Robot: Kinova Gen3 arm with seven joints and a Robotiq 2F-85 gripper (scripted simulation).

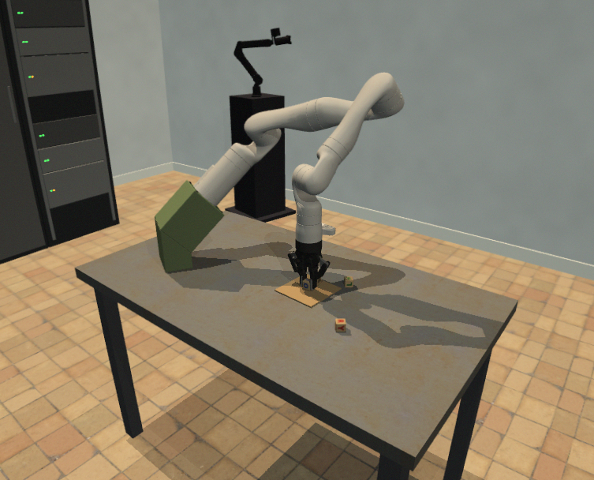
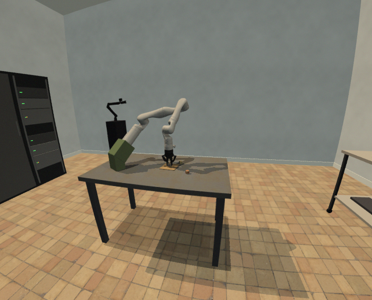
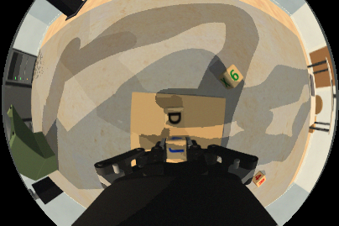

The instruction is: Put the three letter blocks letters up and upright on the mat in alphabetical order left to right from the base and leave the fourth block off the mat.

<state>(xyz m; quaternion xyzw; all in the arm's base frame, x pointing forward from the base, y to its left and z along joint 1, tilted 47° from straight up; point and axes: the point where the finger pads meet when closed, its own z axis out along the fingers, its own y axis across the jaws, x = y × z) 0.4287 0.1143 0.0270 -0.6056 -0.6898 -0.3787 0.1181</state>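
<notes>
The tan mat is 20 mm below my hand.
</notes>
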